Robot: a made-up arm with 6 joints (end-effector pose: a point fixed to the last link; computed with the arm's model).
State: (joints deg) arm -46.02 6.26 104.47 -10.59 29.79 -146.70
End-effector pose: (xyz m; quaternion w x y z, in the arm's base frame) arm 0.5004 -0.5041 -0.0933 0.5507 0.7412 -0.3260 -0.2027
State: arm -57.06 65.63 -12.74 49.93 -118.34 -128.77
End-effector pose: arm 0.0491 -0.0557 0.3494 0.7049 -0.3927 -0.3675 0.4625
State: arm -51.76 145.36 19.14 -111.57 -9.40 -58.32
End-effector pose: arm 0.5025 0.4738 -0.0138 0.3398 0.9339 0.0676 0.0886
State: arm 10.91 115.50 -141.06 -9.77 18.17 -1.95
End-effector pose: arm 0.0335 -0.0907 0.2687 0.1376 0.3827 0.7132 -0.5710
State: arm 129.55 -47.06 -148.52 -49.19 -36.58 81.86
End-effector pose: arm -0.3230 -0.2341 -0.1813 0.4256 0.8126 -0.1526 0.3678
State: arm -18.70 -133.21 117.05 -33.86 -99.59 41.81
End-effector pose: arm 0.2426 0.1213 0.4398 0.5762 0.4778 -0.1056 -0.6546
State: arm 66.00 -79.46 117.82 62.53 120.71 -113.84
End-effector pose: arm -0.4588 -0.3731 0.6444 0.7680 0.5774 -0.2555 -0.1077
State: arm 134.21 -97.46 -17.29 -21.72 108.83 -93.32
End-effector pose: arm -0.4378 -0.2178 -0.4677 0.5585 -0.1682 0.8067 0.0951
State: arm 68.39 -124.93 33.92 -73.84 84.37 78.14
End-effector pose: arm -0.6929 -0.0167 0.4522 0.6474 0.4652 0.1358 -0.5883
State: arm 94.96 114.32 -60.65 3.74 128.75 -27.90
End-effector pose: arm -0.1757 0.2022 0.0874 0.2893 -0.8947 -0.3403 0.0035
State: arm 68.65 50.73 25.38 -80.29 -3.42 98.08
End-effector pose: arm 0.2915 -0.2148 0.2517 0.5928 -0.4133 0.6557 0.2187
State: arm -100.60 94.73 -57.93 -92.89 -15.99 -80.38
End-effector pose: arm -0.2587 0.1924 -0.0409 0.1282 0.3264 0.6678 -0.6565
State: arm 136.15 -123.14 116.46 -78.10 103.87 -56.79
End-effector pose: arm -0.7962 -0.0617 -0.1836 0.4348 -0.0967 -0.3648 -0.8176
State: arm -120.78 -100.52 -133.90 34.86 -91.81 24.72
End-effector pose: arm 0.0794 0.0832 -0.4819 0.0822 -0.8728 -0.3545 -0.3253
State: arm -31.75 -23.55 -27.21 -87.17 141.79 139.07
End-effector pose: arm 0.1751 -0.3217 0.1724 0.1010 0.9602 0.2148 0.1470
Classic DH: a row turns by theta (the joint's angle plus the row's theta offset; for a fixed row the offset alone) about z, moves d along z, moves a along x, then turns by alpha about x. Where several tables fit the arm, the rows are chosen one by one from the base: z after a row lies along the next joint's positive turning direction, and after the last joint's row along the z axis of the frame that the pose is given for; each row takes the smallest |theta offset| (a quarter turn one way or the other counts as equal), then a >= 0, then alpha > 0; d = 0 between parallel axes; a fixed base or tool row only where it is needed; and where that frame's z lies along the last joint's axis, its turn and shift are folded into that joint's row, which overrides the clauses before.
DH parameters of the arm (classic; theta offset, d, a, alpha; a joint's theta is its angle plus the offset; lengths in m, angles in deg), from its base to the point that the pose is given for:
base (fixed): 0 0.0556 0 90
joint 1: 90 0.0747 0.2822 90
joint 2: 90 0.1712 0.2904 90
joint 3: -90 -0.1953 0.1982 -90
joint 4: -90 0.0529 0.1959 90
joint 5: 0 0.0234 0.0921 90
joint 6: 90 -0.1542 0.0668 90
tool (fixed): 0 0.0267 0 0

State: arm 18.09 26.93 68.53 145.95 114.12 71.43
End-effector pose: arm 0.1303 -0.4868 -0.0485 0.1756 0.1783 0.6014 -0.7587
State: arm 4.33 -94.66 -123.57 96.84 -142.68 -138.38
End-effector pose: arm 0.4751 -0.3329 0.4405 0.3137 0.6083 -0.6634 0.3024
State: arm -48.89 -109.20 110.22 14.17 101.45 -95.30
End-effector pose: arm 0.8310 -0.1081 0.2386 0.8435 -0.1207 0.5128 -0.1048
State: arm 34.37 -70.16 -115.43 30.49 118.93 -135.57
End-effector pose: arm 0.0233 -0.2904 0.3718 0.7497 -0.1647 0.6293 -0.1219
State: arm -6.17 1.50 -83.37 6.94 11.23 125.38
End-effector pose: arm -0.0311 -0.1759 0.3318 0.3982 0.5888 0.6381 -0.2959
